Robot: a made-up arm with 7 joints. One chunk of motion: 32 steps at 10 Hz.
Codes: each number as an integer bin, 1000 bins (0 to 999) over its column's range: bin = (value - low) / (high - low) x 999, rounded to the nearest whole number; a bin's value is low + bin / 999 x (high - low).
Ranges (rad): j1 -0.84..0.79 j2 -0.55..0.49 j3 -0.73..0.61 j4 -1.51..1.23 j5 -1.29..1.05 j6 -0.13..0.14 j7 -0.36..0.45
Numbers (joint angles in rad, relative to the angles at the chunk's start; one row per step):
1: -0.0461 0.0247 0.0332 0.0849 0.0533 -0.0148 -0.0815
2: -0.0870 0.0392 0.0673 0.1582 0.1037 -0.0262 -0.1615
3: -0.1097 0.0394 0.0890 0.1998 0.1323 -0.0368 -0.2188
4: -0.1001 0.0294 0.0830 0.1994 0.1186 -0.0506 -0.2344
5: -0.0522 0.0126 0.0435 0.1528 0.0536 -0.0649 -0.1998
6: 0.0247 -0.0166 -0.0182 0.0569 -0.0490 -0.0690 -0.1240
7: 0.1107 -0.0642 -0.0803 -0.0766 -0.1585 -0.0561 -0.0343
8: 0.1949 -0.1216 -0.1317 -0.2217 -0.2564 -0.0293 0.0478
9: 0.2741 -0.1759 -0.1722 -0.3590 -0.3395 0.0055 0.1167
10: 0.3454 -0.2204 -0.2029 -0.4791 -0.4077 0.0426 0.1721
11: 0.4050 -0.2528 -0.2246 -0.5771 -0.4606 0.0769 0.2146
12: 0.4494 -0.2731 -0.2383 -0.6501 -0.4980 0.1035 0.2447
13: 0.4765 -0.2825 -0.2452 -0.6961 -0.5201 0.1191 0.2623
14: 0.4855 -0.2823 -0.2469 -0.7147 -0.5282 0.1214 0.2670
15: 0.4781 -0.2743 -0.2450 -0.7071 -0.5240 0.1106 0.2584
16: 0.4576 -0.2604 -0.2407 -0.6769 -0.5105 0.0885 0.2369
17: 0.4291 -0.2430 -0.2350 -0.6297 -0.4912 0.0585 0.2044
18: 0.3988 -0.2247 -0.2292 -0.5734 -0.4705 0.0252 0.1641
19: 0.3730 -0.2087 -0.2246 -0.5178 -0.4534 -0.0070 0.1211
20: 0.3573 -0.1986 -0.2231 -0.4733 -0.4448 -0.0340 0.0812
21: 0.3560 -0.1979 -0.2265 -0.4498 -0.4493 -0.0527 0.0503
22: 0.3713 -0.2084 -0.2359 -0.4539 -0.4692 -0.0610 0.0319
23: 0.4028 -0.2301 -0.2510 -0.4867 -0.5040 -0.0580 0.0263
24: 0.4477 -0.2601 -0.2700 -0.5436 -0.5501 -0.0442 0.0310
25: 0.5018 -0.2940 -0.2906 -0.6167 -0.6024 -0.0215 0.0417
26: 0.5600 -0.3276 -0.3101 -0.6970 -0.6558 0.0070 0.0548
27: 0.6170 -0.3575 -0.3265 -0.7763 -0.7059 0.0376 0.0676
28: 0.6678 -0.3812 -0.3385 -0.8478 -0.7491 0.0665 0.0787
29: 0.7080 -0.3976 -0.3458 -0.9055 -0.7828 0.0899 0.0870
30: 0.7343 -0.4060 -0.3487 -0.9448 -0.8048 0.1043 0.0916
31: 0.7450 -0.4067 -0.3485 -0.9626 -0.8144 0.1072 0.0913
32: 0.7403 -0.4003 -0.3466 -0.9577 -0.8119 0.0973 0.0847
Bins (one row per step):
1: 487 552 569 581 573 426 343
2: 462 566 594 608 595 384 245
3: 448 566 611 623 607 345 174
4: 453 557 606 623 601 294 155
5: 483 540 577 606 574 241 198
6: 530 512 531 571 530 226 291
7: 583 467 484 523 483 273 402
8: 634 412 446 470 441 373 503
9: 683 359 416 420 406 501 588
10: 727 317 393 376 377 639 656
11: 763 285 377 340 354 766 709
12: 790 266 367 314 338 864 746
13: 807 257 361 297 329 922 768
14: 812 257 360 290 325 930 773
15: 808 265 362 293 327 890 763
16: 795 278 365 304 333 808 736
17: 778 295 369 321 341 697 696
18: 759 312 373 341 350 574 646
19: 743 328 377 362 357 455 593
20: 734 338 378 378 361 355 544
21: 733 338 375 387 359 286 506
22: 742 328 368 385 350 255 483
23: 762 307 357 373 336 266 476
24: 789 278 343 352 316 317 482
25: 822 246 328 326 294 401 495
26: 858 214 313 296 271 507 512
27: 893 185 301 268 249 620 527
28: 924 162 292 241 231 727 541
29: 949 146 286 220 217 814 551
30: 965 138 284 206 207 867 557
31: 971 138 284 200 203 878 557
32: 969 144 286 201 204 841 548

